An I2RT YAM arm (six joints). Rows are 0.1 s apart.
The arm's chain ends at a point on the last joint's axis. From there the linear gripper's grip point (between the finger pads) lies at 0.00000 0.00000 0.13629 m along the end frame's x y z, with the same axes.
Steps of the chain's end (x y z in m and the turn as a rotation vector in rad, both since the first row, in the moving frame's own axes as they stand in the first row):
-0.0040, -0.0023, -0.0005, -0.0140, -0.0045, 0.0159
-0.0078, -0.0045, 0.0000, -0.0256, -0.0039, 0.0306
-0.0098, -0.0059, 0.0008, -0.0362, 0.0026, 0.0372
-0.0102, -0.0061, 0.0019, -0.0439, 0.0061, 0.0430
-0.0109, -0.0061, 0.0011, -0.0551, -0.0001, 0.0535
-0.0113, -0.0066, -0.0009, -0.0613, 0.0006, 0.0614
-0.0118, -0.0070, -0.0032, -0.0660, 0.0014, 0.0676
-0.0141, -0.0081, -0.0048, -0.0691, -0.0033, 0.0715
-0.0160, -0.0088, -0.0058, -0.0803, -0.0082, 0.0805
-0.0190, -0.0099, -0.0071, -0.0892, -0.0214, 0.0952
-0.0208, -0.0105, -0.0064, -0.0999, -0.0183, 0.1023
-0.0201, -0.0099, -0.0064, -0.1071, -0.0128, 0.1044
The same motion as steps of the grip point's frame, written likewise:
-0.0046, -0.0004, -0.0005, -0.0140, -0.0045, 0.0159
-0.0084, -0.0010, 0.0000, -0.0256, -0.0039, 0.0306
-0.0095, -0.0010, 0.0007, -0.0362, 0.0026, 0.0372
-0.0095, -0.0001, 0.0018, -0.0439, 0.0061, 0.0430
-0.0111, 0.0014, 0.0009, -0.0551, -0.0001, 0.0535
-0.0115, 0.0017, -0.0012, -0.0613, 0.0006, 0.0614
-0.0119, 0.0020, -0.0035, -0.0660, 0.0014, 0.0676
-0.0149, 0.0013, -0.0051, -0.0691, -0.0033, 0.0715
-0.0176, 0.0021, -0.0062, -0.0803, -0.0082, 0.0805
-0.0225, 0.0021, -0.0077, -0.0892, -0.0214, 0.0952
-0.0240, 0.0029, -0.0071, -0.0999, -0.0183, 0.1023
-0.0226, 0.0046, -0.0072, -0.1071, -0.0128, 0.1044

